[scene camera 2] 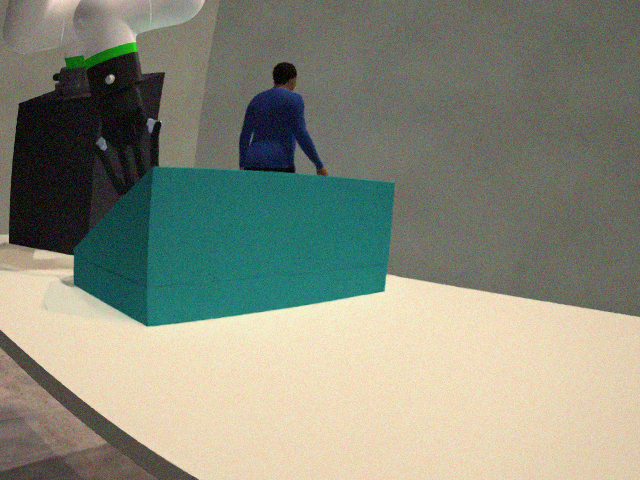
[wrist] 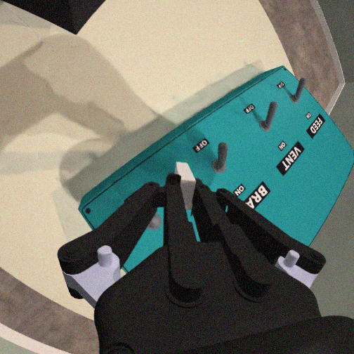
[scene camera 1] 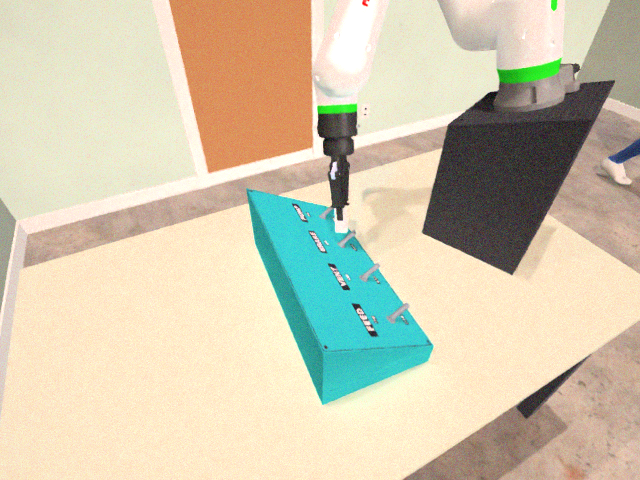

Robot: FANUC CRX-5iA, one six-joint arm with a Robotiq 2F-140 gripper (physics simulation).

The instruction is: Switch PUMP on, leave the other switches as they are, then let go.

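Pixels of known places: gripper, fingertip midpoint: (scene camera 1: 341, 231); arm's base at its link origin: (scene camera 2: 89, 87) (scene camera 1: 527, 102).
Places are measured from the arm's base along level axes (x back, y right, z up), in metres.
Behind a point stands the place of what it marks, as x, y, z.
Observation:
The teal switch box (scene camera 1: 294, 258) @[-0.628, -0.020, -0.209] (scene camera 2: 268, 232) @[-0.656, 0.046, -0.273] (wrist: 310, 190) carries a row of grey levers. The PUMP lever (scene camera 1: 326, 212) @[-0.454, 0.155, -0.272] (wrist: 153, 222) is partly hidden by my gripper; in scene camera 1 it appears to lean the same way as the others. The BRAKE lever (scene camera 1: 347, 239) @[-0.462, 0.034, -0.270] (wrist: 220, 157), VENT lever (scene camera 1: 370, 272) @[-0.474, -0.084, -0.269] (wrist: 269, 116) and FEED lever (scene camera 1: 398, 313) @[-0.487, -0.203, -0.269] (wrist: 299, 90) lean toward their OFF marks. My gripper (scene camera 1: 341, 225) @[-0.444, 0.091, -0.296] (wrist: 179, 172) is shut and empty, its pale fingertips between the PUMP and BRAKE levers, close to the panel. Contact cannot be told. Box hides the fingertips in scene camera 2.
The black robot pedestal (scene camera 1: 496, 191) @[-0.122, -0.082, -0.165] (scene camera 2: 51, 170) @[-0.058, 0.113, -0.205] stands on the pale table (scene camera 1: 155, 335) @[-0.945, 0.065, -0.384] (scene camera 2: 413, 387) @[-0.950, 0.172, -0.384], on the levers' side of the box. A person in blue (scene camera 2: 271, 129) is in the background beyond the box. An orange door panel (scene camera 1: 248, 77) is behind the table.

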